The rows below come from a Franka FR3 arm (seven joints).
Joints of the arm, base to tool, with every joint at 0 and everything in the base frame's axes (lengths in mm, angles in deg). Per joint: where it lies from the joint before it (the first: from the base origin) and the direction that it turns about. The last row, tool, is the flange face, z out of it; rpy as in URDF.
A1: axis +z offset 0 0 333
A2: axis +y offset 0 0 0
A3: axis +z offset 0 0 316
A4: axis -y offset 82.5 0 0
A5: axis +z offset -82.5 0 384
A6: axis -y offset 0 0 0
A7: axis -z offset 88 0 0
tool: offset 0 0 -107 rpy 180 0 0
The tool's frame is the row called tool.
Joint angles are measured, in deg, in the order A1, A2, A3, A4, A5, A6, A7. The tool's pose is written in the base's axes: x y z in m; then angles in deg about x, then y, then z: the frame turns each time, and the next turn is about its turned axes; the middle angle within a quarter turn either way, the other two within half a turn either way. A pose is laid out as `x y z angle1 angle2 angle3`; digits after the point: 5 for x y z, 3 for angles.
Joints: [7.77 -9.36 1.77 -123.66 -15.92 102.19 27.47]
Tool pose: 0.47611 0.05652 0.45539 162.270 -8.433 11.623
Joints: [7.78 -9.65 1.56 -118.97 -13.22 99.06 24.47]
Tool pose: 0.48325 0.05874 0.49057 165.120 -7.470 10.930
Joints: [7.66 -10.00 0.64 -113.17 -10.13 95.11 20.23]
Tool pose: 0.48886 0.05408 0.53461 168.690 -6.299 9.706
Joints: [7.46 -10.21 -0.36 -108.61 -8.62 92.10 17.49]
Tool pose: 0.49118 0.04530 0.56927 170.703 -5.098 9.175
